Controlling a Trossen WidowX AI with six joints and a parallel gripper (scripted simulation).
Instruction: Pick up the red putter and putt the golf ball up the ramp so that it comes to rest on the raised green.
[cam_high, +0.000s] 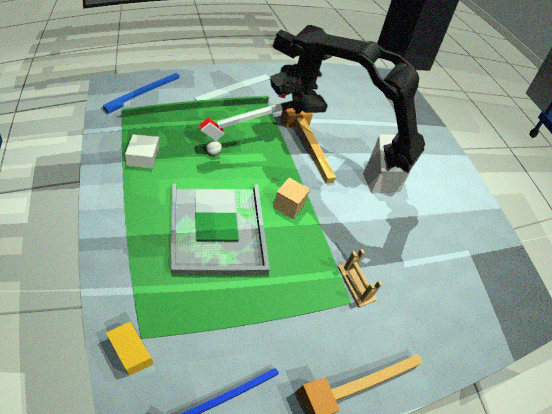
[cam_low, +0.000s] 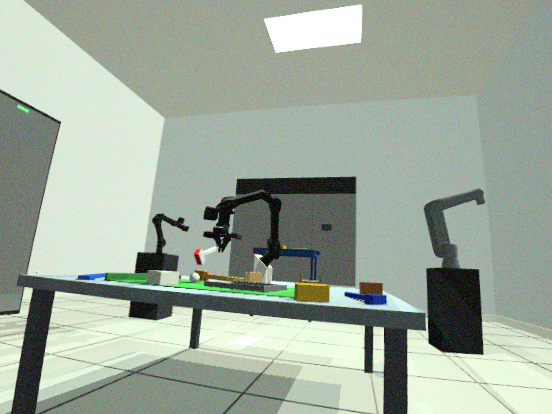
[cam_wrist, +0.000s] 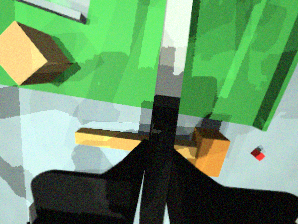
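My gripper tip is 12 cm short of the red putter. From my gripper tip the other things lie so: white block 41 cm ahead, 7 cm to the right, 12 cm below; then tan cube 7 cm ahead, 19 cm to the left, 12 cm below; then white golf ball 21 cm ahead, 3 cm to the right, 12 cm below.
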